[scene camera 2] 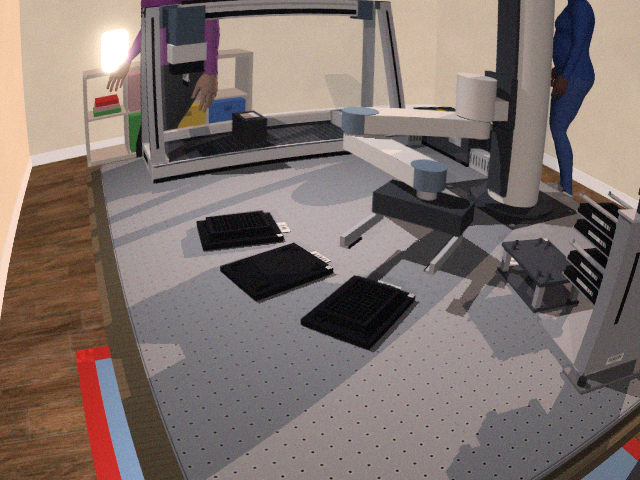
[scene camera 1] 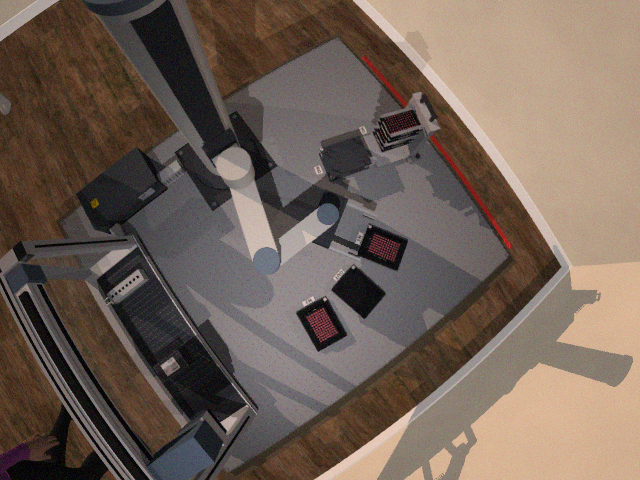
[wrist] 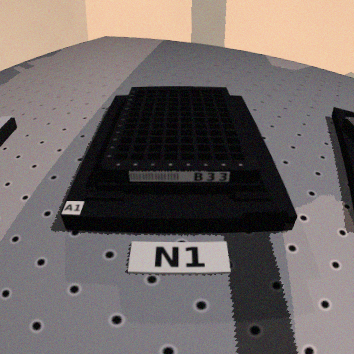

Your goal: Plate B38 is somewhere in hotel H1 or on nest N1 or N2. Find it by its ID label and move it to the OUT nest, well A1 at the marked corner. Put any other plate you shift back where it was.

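Seen in the pictures: gripper, fingertip midpoint: (scene camera 2: pixel 386 255) (scene camera 1: pixel 368 238) (wrist: pixel 179 95); arm's base at its link origin: (scene camera 2: pixel 511 203).
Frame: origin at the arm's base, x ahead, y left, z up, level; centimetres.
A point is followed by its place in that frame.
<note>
The plate on N1 (scene camera 1: pixel 383 246) {y 28.6, x 63.1, z 3.3 cm} (scene camera 2: pixel 356 304) {y 29.3, x 65.0, z 3.8 cm} (wrist: pixel 175 130) {y 27.7, x 61.9, z 3.8 cm} is dark; its ID label (wrist: pixel 179 176) {y 25.2, x 58.3, z 3.5 cm} reads B33 in the wrist view. It sits on nest N1 (wrist: pixel 170 223) {y 24.5, x 56.5, z 2.1 cm}, with the A1 mark at the near left corner. My gripper (scene camera 1: pixel 367 234) {y 24.4, x 57.1, z 8.3 cm} (scene camera 2: pixel 386 255) {y 24.4, x 57.1, z 8.3 cm} is open and empty, its fingers pointing towards N1 from the column side. The OUT nest (scene camera 1: pixel 358 291) {y 11.3, x 70.8, z 2.5 cm} (scene camera 2: pixel 276 271) {y 12.8, x 71.6, z 2.5 cm} holds no plate. Another plate (scene camera 1: pixel 321 324) {y -6.6, x 72.1, z 3.8 cm} (scene camera 2: pixel 240 222) {y -6.4, x 71.9, z 3.7 cm} sits on N2; its ID is not readable. Hotel H1 (scene camera 1: pixel 427 114) {y 61.8, x 35.9, z 28.6 cm} (scene camera 2: pixel 617 279) {y 62.1, x 41.6, z 19.4 cm} holds several stacked plates with unreadable labels. B38 cannot be made out.
A low dark stand (scene camera 1: pixel 345 155) {y 36.8, x 27.8, z 7.2 cm} (scene camera 2: pixel 540 258) {y 36.3, x 28.7, z 7.3 cm} on posts is beside the hotel, on the column side. A gantry frame (scene camera 1: pixel 77 356) (scene camera 2: pixel 248 167) stands along the far table edge, with a black box (scene camera 2: pixel 249 128) {y -51.5, x 54.8, z 10.7 cm} inside. A dark control box (scene camera 1: pixel 121 188) {y -37.9, x -9.8, z 12.8 cm} is near the arm's column. People stand beyond the table.
</note>
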